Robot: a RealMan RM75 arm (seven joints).
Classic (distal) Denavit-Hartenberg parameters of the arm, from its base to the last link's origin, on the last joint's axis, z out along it. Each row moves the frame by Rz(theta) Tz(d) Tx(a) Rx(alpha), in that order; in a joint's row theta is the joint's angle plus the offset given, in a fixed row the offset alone. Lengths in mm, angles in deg.
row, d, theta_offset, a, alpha
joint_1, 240.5, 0, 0, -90
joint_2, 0, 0, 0, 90
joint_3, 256, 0, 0, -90
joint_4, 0, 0, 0, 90
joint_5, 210, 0, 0, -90
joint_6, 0, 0, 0, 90
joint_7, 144, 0, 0, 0
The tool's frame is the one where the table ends.
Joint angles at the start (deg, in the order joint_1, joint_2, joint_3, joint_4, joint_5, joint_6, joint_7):
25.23 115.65 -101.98 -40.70 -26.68 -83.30 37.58
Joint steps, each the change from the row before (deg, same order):
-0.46 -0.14 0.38 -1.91 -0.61 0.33 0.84
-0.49 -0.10 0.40 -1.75 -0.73 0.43 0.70
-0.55 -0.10 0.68 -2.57 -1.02 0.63 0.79
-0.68 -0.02 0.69 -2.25 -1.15 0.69 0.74
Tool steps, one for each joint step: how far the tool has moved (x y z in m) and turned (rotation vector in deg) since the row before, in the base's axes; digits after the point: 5 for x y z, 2 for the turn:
-0.00420 -0.00068 0.00337 0.05 0.26 0.78
-0.00332 -0.00073 0.00274 0.14 0.03 0.61
-0.00587 -0.00059 0.00443 0.53 0.06 1.07
-0.00392 -0.00092 0.00342 0.49 -0.18 0.66

